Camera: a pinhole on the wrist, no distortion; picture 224 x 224 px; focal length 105.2 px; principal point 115.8 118.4 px. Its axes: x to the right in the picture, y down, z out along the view. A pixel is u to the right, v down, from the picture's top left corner.
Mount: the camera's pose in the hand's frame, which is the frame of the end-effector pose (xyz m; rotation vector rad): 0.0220 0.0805 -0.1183 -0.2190 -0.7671 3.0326
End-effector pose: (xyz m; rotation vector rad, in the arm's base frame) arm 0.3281 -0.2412 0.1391 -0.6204 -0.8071 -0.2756
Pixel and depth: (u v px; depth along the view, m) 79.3 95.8 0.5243
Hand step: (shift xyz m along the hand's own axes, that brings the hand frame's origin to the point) 0.1273 -0.0755 0.4158
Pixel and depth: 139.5 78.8 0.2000
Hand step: -0.0521 0.0540 0.0854
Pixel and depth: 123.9 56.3 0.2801
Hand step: -0.0423 0.0945 0.2010
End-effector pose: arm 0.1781 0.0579 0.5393 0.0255 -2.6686 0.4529
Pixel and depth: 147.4 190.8 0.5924
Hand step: -0.2234 -0.5514 0.1806
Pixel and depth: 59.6 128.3 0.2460
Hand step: 0.1192 -0.0614 0.1025
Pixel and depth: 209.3 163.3 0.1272
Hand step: -0.1058 -0.0229 -0.0484
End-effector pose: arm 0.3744 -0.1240 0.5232 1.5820 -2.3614 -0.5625
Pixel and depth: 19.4 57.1 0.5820
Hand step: 0.4610 0.0827 0.6202
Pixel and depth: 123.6 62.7 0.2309
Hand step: -0.0300 0.0796 0.1383
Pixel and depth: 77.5 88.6 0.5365
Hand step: 0.1378 -0.0471 0.4468
